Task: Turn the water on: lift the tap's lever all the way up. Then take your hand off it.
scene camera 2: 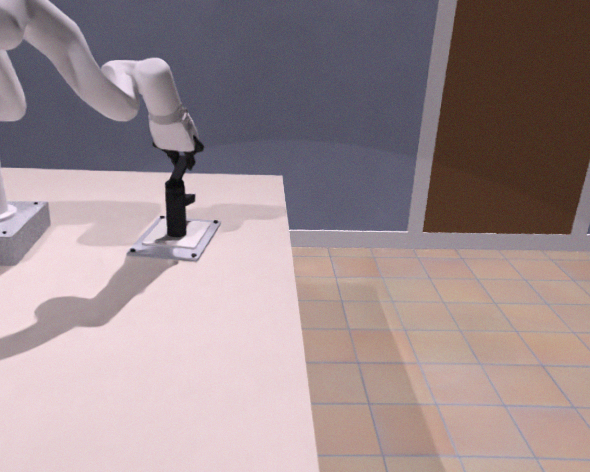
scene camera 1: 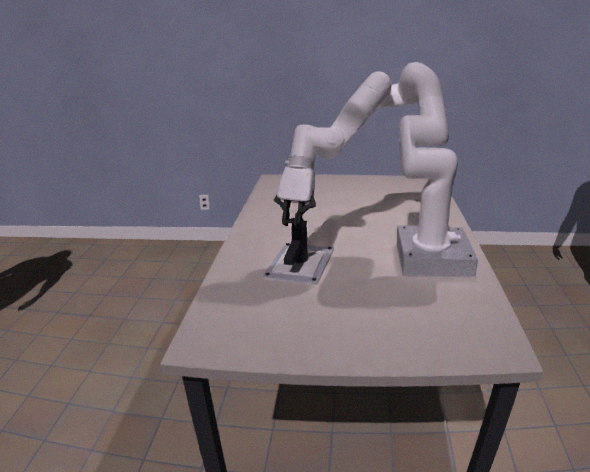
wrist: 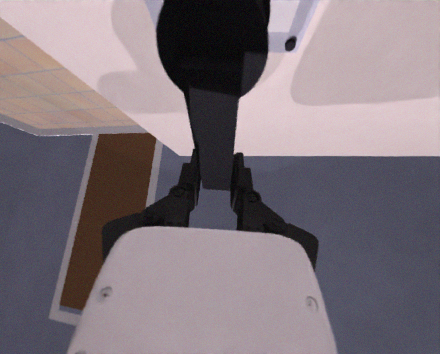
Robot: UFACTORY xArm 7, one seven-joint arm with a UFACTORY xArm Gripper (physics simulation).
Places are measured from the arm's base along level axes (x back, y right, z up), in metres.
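Pixels of known places: gripper, fingertip midpoint: (scene camera 2: 185, 165) (scene camera 1: 290, 226) (wrist: 217, 163); arm's base at its link origin: (scene camera 1: 431, 242).
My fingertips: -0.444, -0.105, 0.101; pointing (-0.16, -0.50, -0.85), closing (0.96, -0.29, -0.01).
Note:
For each thing: its top centre in the pictures, then the offset to it from my fingertips, as dx, dy, dz. "*": a spot on its surface instead. Level surfaces: height alone.
- black tap at a spot on its surface: (wrist: 212, 45) * +0.020, +0.092, -0.021
- white plate with a grey rim, top centre: (scene camera 2: 177, 234) (scene camera 1: 300, 259) +0.018, +0.084, -0.154
- table at its surface level: dz -0.166
The black tap (scene camera 1: 299, 241) (scene camera 2: 175, 210) (wrist: 212, 45) stands upright on a white plate with a grey rim (scene camera 1: 291, 276) (scene camera 2: 162, 254). Its short spout (scene camera 1: 291, 256) (scene camera 2: 190, 199) sticks out from the body. Its lever (scene camera 2: 178, 171) (wrist: 215, 132) slopes steeply up from the top of the tap in the scene camera 2 view. My gripper (scene camera 1: 293, 221) (scene camera 2: 184, 161) (wrist: 217, 163) is above the tap, tilted, and shut on the lever, with one finger on each side of it. In the scene camera 1 view the fingers and the lever overlap and are hard to separate.
The arm's grey base block (scene camera 1: 437, 264) (scene camera 2: 27, 225) stands on the table (scene camera 1: 360, 340) (scene camera 2: 200, 350), apart from the tap's plate. Dark bolts sit at the plate's corners. The table's edge lies beyond the plate, on the side away from the base.

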